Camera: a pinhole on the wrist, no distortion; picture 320 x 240 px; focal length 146.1 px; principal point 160.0 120.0 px. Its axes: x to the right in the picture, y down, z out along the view. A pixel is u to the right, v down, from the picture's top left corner.
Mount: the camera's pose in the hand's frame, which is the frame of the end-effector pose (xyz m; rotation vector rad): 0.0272 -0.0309 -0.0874 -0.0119 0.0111 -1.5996
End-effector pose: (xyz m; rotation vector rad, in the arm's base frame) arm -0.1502 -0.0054 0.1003 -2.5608 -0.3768 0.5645
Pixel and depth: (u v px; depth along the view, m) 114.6 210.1 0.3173
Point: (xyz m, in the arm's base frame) -0.0418 0.1157 -0.1860
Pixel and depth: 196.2 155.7 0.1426
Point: -0.1304 0.0958 0.0711
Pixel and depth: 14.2 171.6 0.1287
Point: -0.0849 -0.0422 -0.0064
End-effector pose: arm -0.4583 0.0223 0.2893 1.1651 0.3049 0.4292
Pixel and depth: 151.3 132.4 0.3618
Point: -0.2783 -0.1741 0.3801
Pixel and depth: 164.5 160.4 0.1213
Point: -0.3826 0.0131 0.2679
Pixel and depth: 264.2 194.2 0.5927
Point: 0.1277 -0.3837 0.0410
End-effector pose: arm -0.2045 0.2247 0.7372 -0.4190 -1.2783 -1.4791
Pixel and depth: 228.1 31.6 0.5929
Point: -0.5285 0.7755 0.5138
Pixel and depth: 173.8 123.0 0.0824
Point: -0.2466 0.1996 0.7408
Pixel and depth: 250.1 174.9 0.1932
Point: -0.4086 0.2421 0.7814
